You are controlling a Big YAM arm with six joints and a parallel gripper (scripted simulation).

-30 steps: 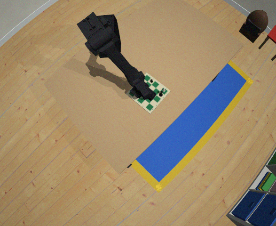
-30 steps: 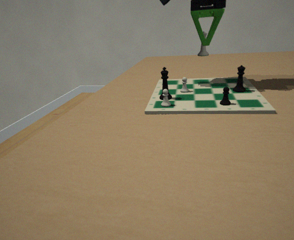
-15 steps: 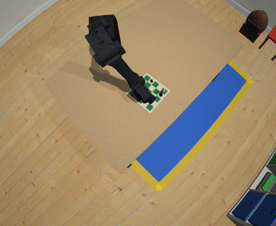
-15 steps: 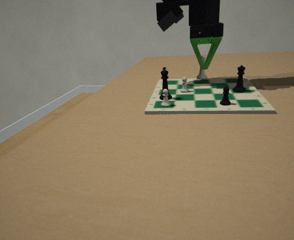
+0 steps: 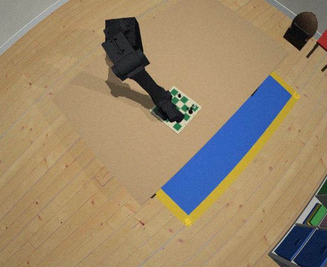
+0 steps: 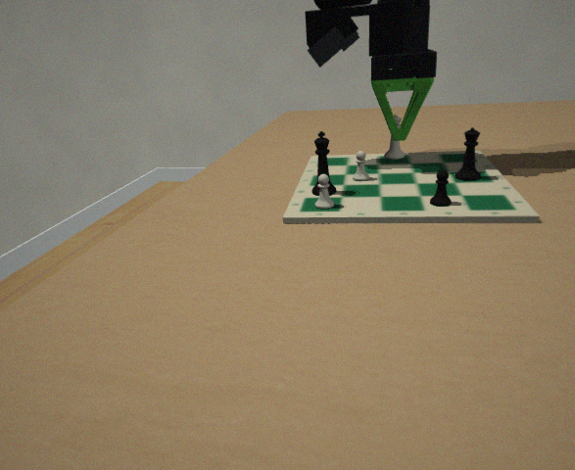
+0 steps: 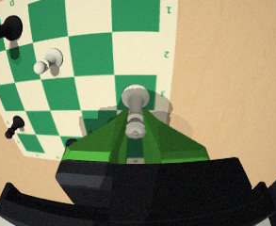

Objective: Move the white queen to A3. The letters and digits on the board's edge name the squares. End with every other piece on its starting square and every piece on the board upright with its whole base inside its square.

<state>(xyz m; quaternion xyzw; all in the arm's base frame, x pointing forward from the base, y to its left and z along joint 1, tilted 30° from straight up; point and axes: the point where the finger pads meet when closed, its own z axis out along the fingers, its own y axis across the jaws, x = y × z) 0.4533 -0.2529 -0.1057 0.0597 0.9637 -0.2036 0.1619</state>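
Right now my hand is right at the white queen. Also, from my hand: black queen 50 mm behind, 90 mm to the left, 10 mm below; then black king 100 mm ahead, 100 mm to the left; then green-and-cream chessboard 20 mm ahead, 70 mm to the left, 40 mm below.
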